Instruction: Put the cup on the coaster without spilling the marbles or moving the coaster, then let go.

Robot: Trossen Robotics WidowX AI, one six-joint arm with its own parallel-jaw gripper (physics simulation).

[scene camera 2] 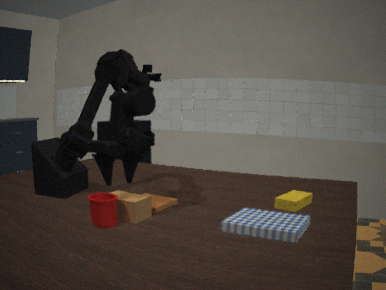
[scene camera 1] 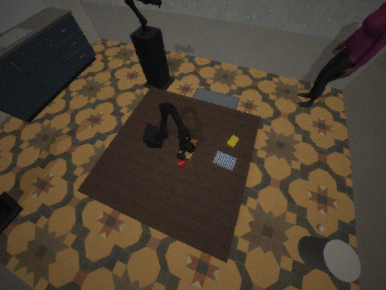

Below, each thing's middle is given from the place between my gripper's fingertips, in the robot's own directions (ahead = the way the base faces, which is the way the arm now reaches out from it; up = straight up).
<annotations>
I see the red cup point(scene camera 2: 103, 207) 10 mm ahead of my hand, 60 mm to the right of it and 50 mm below it. Round my hand: blue-and-white checked pad point(scene camera 2: 289, 227): 320 mm ahead, 140 mm to the left, 70 mm below; then light wooden block point(scene camera 2: 131, 207): 20 mm to the left, 60 mm below.
</annotations>
